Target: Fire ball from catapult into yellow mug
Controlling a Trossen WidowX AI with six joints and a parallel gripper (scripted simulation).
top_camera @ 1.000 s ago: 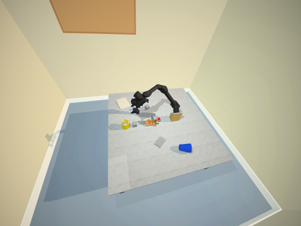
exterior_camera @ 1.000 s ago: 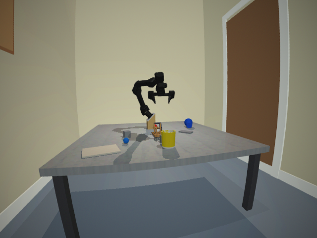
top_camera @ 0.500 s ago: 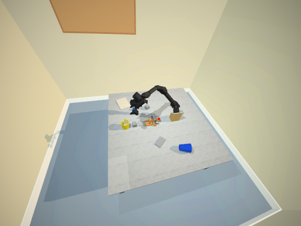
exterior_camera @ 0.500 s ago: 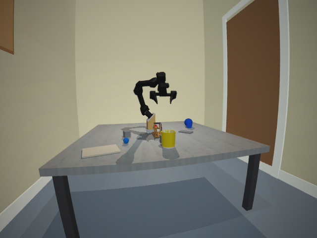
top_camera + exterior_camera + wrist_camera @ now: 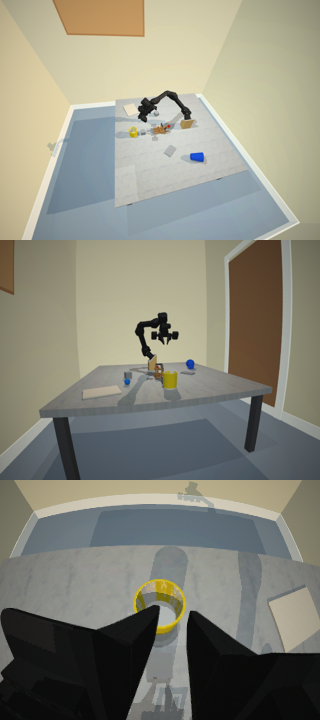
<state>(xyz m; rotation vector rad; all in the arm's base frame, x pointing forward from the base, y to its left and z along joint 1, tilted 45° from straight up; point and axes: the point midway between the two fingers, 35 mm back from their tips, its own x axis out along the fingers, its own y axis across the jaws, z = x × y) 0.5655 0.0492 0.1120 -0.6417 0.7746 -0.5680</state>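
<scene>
Right now the red ball is 35 cm behind my gripper tip, 4 cm to the left of it and 21 cm below it. From my gripper tip the other things lie so: blue ball (9 cm behind, 25 cm to the right, 25 cm below); yellow mug (7 cm ahead, 24 cm below); wooden catapult (28 cm behind, 5 cm to the left, 22 cm below).
</scene>
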